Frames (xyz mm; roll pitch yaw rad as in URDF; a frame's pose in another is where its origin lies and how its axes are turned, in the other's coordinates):
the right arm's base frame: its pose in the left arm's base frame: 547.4 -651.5 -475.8 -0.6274 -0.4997 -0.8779
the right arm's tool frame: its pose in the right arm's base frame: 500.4 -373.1 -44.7 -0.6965 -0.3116 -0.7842
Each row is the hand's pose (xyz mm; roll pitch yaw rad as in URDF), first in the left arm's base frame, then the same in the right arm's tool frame.
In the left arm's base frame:
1: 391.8 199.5 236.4 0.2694 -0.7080 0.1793
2: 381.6 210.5 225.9 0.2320 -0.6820 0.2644
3: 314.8 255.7 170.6 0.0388 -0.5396 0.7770
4: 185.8 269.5 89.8 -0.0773 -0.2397 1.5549
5: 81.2 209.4 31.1 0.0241 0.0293 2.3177
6: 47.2 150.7 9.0 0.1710 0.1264 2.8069
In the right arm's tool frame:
1: -310.7 -1170.6 647.2 2.6014 -1.0930 0.2817
2: -323.9 -1181.5 640.7 2.6814 -1.1566 0.2121
3: -386.7 -1236.8 590.1 -2.2211 -1.2811 -1.1219
4: -451.8 -1296.6 465.5 -1.3926 -0.5982 -1.8512
5: -466.4 -1293.9 332.1 -1.2022 0.2040 -1.8706
6: -456.2 -1262.7 268.8 -1.0573 0.6957 -1.7885

